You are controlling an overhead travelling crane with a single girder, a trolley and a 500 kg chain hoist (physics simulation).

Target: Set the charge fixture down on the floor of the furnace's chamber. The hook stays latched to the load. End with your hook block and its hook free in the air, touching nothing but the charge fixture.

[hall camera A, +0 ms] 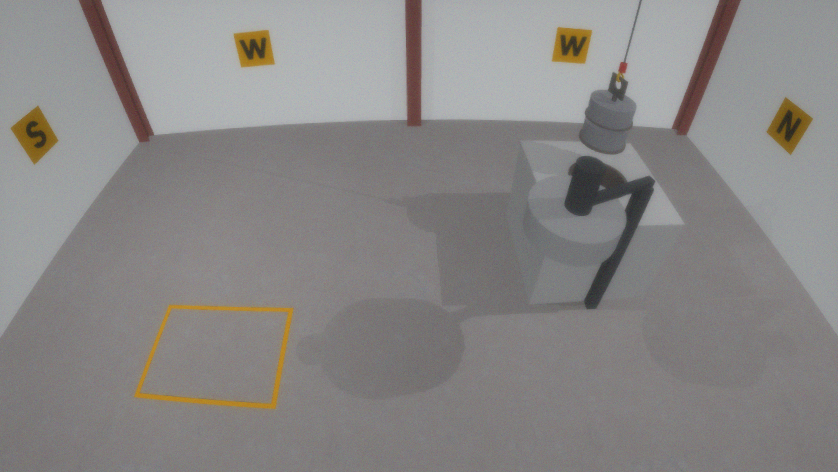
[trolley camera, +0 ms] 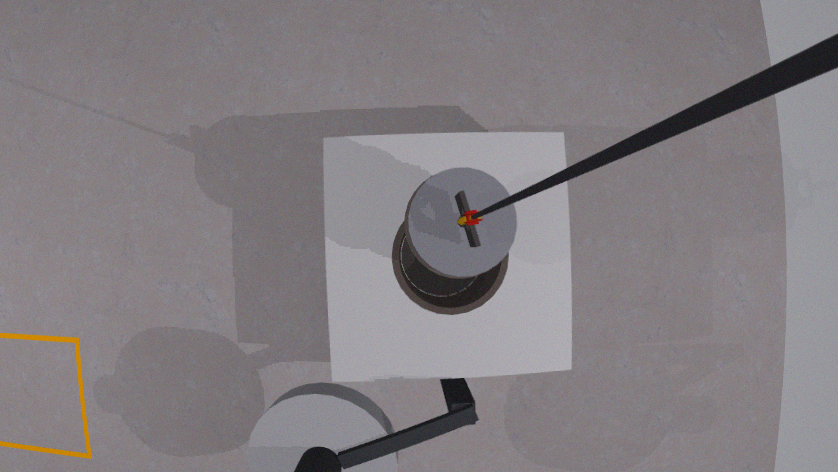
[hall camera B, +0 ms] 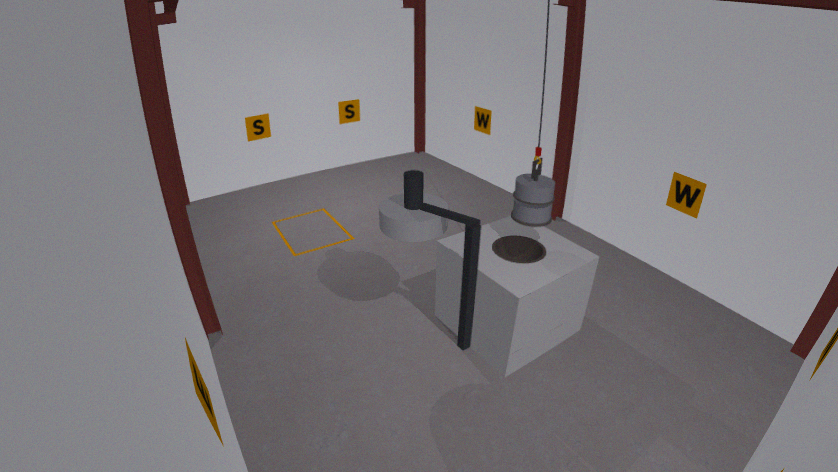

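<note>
The charge fixture, a grey ribbed drum (hall camera A: 608, 123) (hall camera B: 533, 199) (trolley camera: 439, 234), hangs slightly tilted in the air above the white box-shaped furnace (hall camera A: 662, 205) (hall camera B: 557, 316) (trolley camera: 363, 328). The round chamber mouth (hall camera B: 518, 249) (trolley camera: 451, 307) is open in the furnace top. In the trolley view the drum covers the upper part of the mouth and sits off its centre, toward the upper right. My hook (hall camera A: 619, 76) (hall camera B: 537, 160) (trolley camera: 462, 221), under the red hook block (hall camera A: 622, 67) (hall camera B: 538, 151) (trolley camera: 471, 217), is latched in the drum's dark lifting eye. The chamber floor is largely hidden.
The round furnace lid (hall camera A: 551, 216) (hall camera B: 410, 225) (trolley camera: 293, 428) is swung aside on its dark arm (hall camera A: 621, 246) (hall camera B: 470, 281) (trolley camera: 410, 436), with a black cylinder (hall camera A: 582, 186) (hall camera B: 413, 189) standing up on it. A yellow floor square (hall camera A: 229, 307) (hall camera B: 283, 238) (trolley camera: 83, 398) lies farther off.
</note>
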